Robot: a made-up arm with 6 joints.
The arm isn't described. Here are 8 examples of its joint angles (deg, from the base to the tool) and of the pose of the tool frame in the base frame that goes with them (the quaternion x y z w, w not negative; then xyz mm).
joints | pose
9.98 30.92 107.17 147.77 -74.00 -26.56 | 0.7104 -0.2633 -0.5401 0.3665 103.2 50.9 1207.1
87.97 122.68 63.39 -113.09 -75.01 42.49 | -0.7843 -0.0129 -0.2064 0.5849 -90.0 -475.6 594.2
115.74 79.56 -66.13 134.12 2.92 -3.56 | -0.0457 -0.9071 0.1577 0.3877 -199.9 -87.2 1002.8
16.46 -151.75 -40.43 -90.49 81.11 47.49 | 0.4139 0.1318 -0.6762 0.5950 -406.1 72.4 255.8
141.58 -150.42 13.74 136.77 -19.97 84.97 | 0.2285 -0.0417 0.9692 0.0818 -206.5 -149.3 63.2
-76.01 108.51 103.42 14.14 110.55 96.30 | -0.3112 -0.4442 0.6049 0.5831 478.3 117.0 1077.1
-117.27 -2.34 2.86 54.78 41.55 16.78 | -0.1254 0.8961 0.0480 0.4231 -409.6 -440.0 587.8
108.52 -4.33 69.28 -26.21 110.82 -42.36 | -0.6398 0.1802 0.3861 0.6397 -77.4 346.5 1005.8
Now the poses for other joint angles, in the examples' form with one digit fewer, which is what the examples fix.
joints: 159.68 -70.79 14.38 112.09 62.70 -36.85
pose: 0.553 0.392 -0.723 0.133 -455 120 413
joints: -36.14 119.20 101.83 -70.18 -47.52 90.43
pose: -0.952 0.131 -0.182 0.210 -108 -76 1168
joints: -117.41 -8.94 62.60 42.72 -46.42 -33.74
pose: 0.880 -0.358 0.252 0.183 -382 -634 515
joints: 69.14 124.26 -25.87 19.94 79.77 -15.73
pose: -0.309 -0.067 -0.262 0.912 -89 -453 938
